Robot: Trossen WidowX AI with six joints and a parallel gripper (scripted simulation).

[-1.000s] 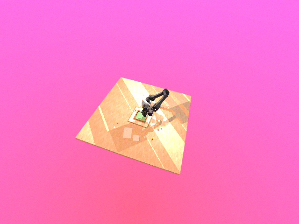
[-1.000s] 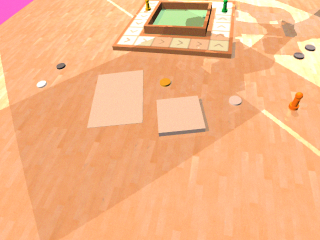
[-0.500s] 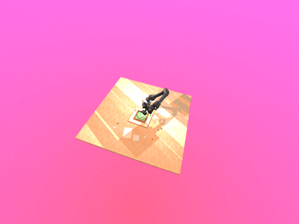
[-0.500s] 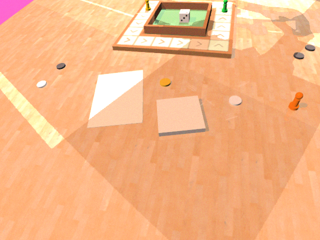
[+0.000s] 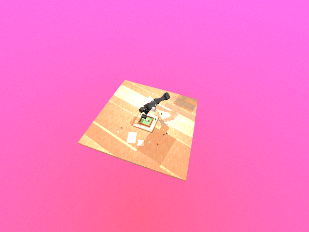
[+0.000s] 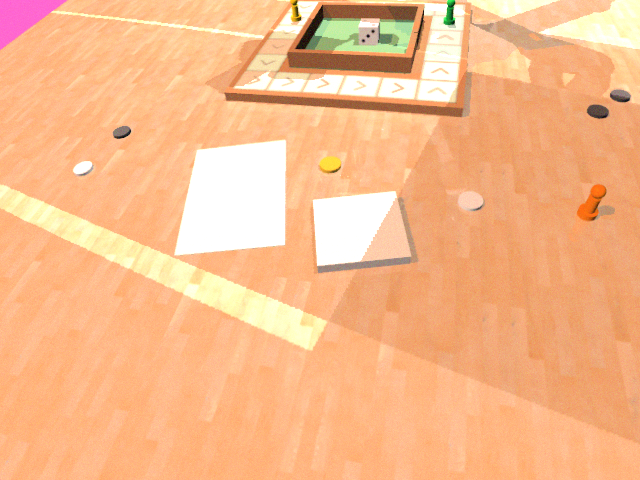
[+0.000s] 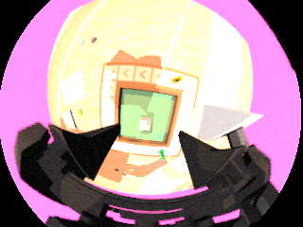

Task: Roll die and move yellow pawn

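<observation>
Now: the yellow pawn 110 mm to the right of my gripper tip, 80 mm below it and 50 mm behind it. Also, from my gripper tip: green tray floor (100 mm below, 10 mm to the left, 10 mm ahead); green pawn (120 mm to the left, 80 mm below, 70 mm behind); white die (80 mm below, 20 mm to the left, 10 mm ahead).
</observation>
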